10 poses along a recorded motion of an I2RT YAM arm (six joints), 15 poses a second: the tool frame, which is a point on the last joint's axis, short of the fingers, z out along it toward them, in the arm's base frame.
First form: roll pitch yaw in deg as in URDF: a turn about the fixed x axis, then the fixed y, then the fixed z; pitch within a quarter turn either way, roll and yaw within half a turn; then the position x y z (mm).
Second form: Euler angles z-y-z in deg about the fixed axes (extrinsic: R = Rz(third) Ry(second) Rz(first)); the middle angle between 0 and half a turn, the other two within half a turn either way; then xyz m. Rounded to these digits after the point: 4 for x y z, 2 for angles.
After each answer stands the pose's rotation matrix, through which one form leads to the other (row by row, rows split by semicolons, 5 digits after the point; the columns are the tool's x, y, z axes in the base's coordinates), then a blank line. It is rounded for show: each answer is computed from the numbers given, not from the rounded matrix.
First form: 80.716 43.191 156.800 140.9 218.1 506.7
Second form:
46.43 83.25 73.18 0.1409 0.2181 0.5067
-0.67012 -0.68440 0.28729; 0.28721 0.11781 0.95059; -0.68443 0.71953 0.11762

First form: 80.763 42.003 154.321 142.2 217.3 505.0
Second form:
47.62 83.15 70.53 0.1422 0.2173 0.5050
-0.66972 -0.66482 0.33090; 0.32201 0.14155 0.93610; -0.66917 0.73347 0.11928

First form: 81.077 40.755 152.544 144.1 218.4 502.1
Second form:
48.90 83.25 68.40 0.1441 0.2184 0.5021
-0.67219 -0.64380 0.36563; 0.34926 0.15972 0.92331; -0.65283 0.74834 0.11749

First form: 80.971 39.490 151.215 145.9 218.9 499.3
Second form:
50.16 83.04 66.99 0.1459 0.2189 0.4993
-0.67637 -0.62602 0.38809; 0.37161 0.16489 0.91363; -0.63594 0.76217 0.12111

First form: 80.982 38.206 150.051 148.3 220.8 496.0
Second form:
51.45 82.92 65.66 0.1483 0.2208 0.4960
-0.68087 -0.60753 0.40906; 0.39229 0.16914 0.90416; -0.61849 0.77608 0.12317

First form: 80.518 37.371 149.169 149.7 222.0 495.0
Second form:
52.25 82.48 64.96 0.1497 0.2220 0.4950
-0.68241 -0.59851 0.41964; 0.40730 0.16537 0.89820; -0.60697 0.78386 0.13092

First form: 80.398 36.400 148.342 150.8 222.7 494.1
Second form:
53.21 82.28 64.07 0.1508 0.2227 0.4941
-0.68512 -0.58559 0.43324; 0.42245 0.16511 0.89122; -0.59342 0.79362 0.13426

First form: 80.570 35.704 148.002 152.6 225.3 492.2
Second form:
53.93 82.35 63.54 0.1526 0.2253 0.4922
-0.68867 -0.57506 0.44164; 0.43029 0.16611 0.88727; -0.58360 0.80107 0.13305

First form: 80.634 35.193 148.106 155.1 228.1 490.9
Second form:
54.44 82.36 63.54 0.1551 0.2281 0.4909
-0.69384 -0.56878 0.44167; 0.43178 0.16227 0.88726; -0.57633 0.80632 0.13299

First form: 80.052 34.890 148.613 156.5 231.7 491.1
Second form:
54.70 81.85 64.34 0.1565 0.2317 0.4911
-0.70022 -0.57093 0.42863; 0.42720 0.14595 0.89230; -0.57200 0.80792 0.14170

